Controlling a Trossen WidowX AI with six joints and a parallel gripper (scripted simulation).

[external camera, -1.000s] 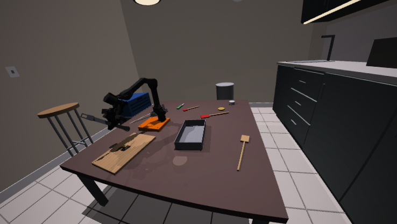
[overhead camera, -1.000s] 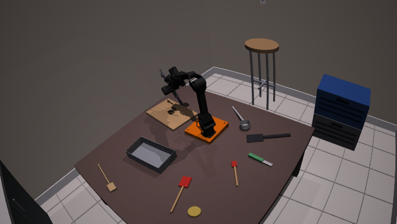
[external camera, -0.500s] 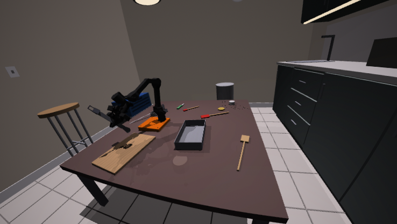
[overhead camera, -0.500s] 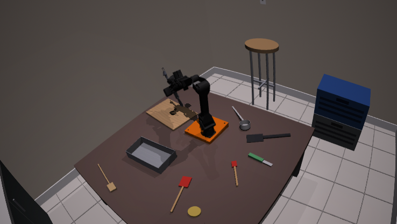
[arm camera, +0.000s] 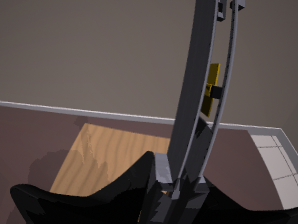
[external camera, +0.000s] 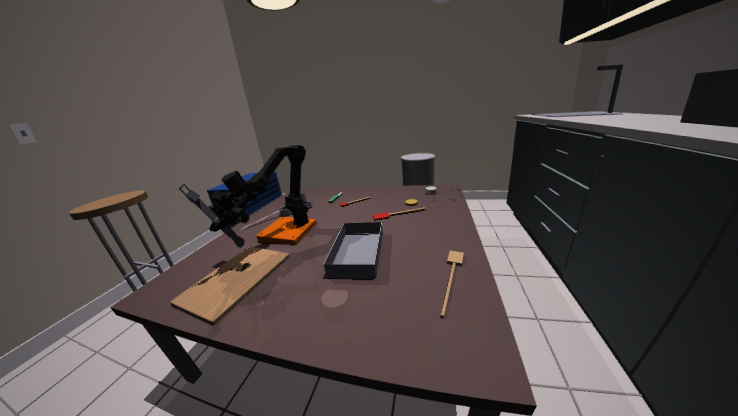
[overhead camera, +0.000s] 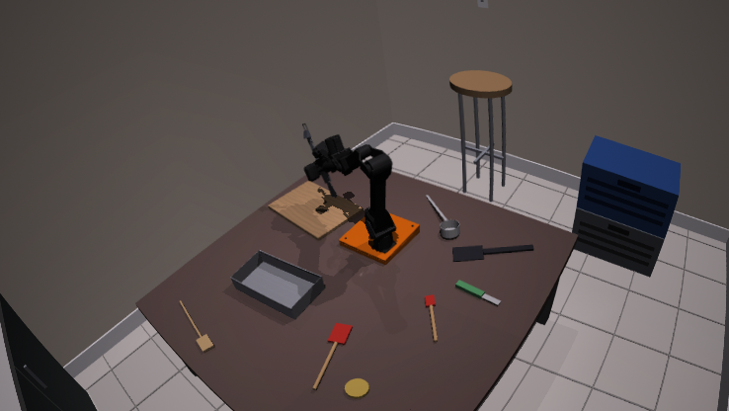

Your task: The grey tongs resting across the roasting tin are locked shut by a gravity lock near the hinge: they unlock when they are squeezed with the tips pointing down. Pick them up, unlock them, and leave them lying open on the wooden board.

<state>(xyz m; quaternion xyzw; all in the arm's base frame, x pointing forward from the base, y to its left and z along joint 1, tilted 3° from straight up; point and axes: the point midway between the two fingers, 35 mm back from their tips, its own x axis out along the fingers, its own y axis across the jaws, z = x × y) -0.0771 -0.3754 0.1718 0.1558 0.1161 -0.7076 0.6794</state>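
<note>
Right now my gripper tip is 19 cm above the wooden board, 4 cm short of it and 1 cm to the left of it. Round my gripper tip: grey roasting tin (45 cm ahead, 24 cm to the left, 17 cm below); black spatula (73 cm to the left, 19 cm below, 13 cm behind); yellow disc (76 cm to the left, 59 cm ahead, 19 cm below).
</note>
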